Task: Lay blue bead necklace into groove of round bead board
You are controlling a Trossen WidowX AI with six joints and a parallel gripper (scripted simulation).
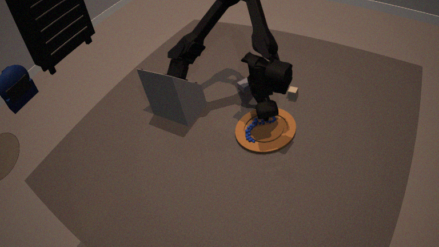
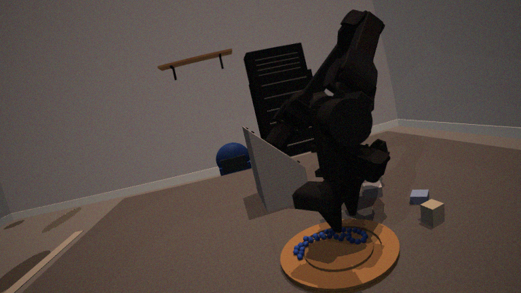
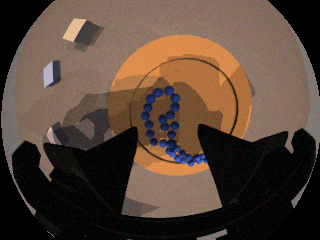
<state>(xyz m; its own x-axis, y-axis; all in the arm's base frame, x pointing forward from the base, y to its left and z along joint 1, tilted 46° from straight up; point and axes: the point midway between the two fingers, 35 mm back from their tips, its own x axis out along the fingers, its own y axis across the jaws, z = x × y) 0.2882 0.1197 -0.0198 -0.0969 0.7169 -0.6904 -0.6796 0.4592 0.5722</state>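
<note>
My gripper tip is 16 cm to the right of the tan cube, 3 cm above it and 2 cm short of it. Also, from my gripper tip: white block (17 cm behind, 13 cm to the left, 3 cm below); pale blue block (20 cm to the left, 6 cm behind, 4 cm below).
</note>
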